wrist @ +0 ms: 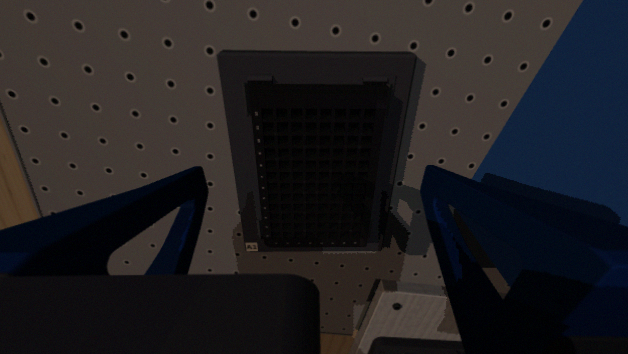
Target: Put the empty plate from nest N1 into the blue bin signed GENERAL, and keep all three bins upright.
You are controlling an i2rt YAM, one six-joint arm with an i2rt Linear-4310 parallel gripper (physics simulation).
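Frame: origin at the arm's base, x left, y back, z up, level; centimetres.
Where they show: gripper, fingertip midpoint: point(314, 178).
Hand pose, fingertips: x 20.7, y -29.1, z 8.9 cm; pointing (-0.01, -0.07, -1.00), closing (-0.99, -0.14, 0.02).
After its pixels a point has its place.
A black multi-well plate point(317, 167) {z 2.2, x 19.9, y -25.9 cm} lies flat in a dark grey nest point(320, 65) {z 0.9, x 20.6, y -32.2 cm} in the middle of the wrist view, with its long side running away from the camera. The nest has a small A1 tag at its near left corner. No N1 sign can be read, and the wells are too dark to show whether they hold anything. My gripper point(314, 178) {z 8.9, x 20.7, y -29.1 cm} is open, with one blue finger to the left and one to the right of the plate in the view. It is above the plate and apart from it. The blue bin signed GENERAL cannot be made out.
The nest stands on a grey perforated board point(150, 100) {z -0.3, x 31.5, y -28.2 cm}. A flat blue area point(580, 115) {z 4.4, x 6.4, y -32.1 cm} lies at the right; I cannot tell what it belongs to. A pale block point(412, 317) {z 0.0, x 6.7, y -7.3 cm} with a hole is at the lower right. Wood point(15, 185) shows at the left edge.
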